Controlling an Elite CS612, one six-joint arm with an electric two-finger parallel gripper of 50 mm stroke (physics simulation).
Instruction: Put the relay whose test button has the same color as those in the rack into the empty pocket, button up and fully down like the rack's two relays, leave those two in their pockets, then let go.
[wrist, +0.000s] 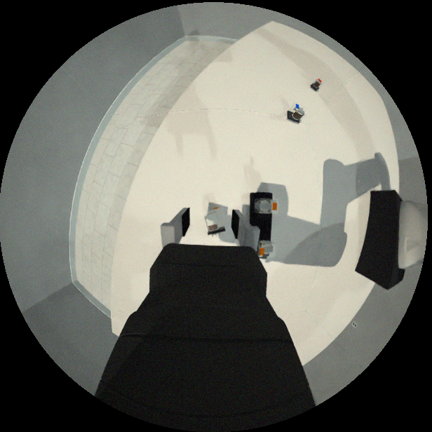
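The gripper (210, 223) is open, with a dark-padded finger on each side of a pale relay with an orange button (214, 218). That relay appears to lie on its side, its dark base nearer the gripper body; whether it touches the table cannot be told. The black rack (261, 227) is just right of the right finger, which partly covers its lower left. One orange-button relay (264, 205) sits at the rack's upper end and another orange-button relay (267, 247) at its lower end. The dark stretch between them is the empty pocket; its inside is too dark to make out.
A relay with a blue button (295, 116) is at the upper right, and a small relay with a red button (316, 85) lies beyond it. A large black part (378, 237) with a pale rounded piece (412, 235) stands at the right. Broad shadows fall right of the rack.
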